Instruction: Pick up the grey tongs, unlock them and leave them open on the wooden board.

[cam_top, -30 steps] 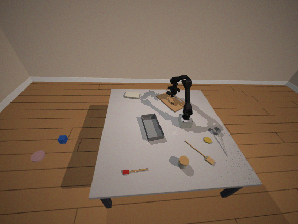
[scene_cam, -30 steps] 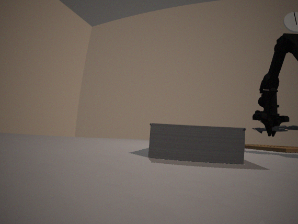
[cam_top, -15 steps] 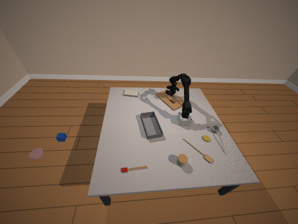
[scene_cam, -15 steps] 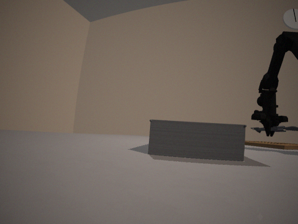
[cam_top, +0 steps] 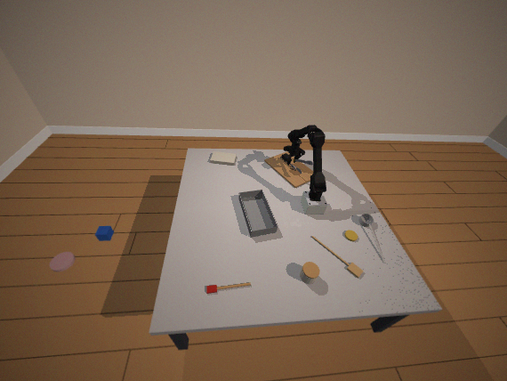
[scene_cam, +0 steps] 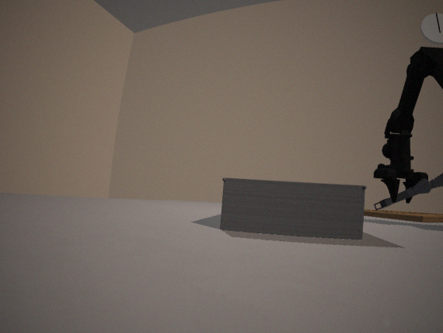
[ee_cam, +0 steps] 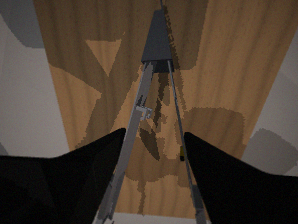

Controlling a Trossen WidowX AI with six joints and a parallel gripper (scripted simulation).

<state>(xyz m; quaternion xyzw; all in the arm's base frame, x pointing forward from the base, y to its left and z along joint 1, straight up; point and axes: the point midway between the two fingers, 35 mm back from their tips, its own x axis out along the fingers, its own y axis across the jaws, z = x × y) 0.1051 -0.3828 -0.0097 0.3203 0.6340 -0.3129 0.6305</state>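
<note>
Right now my gripper tip is 30 mm below the yellow lock piece, 20 mm past it and 10 mm to the left of it. The rest, counted from my gripper tip: cream block (520 mm ahead, 40 mm to the right, 30 mm below); roasting tin (490 mm to the left, 250 mm ahead, 20 mm below); wooden board (40 mm below).
</note>
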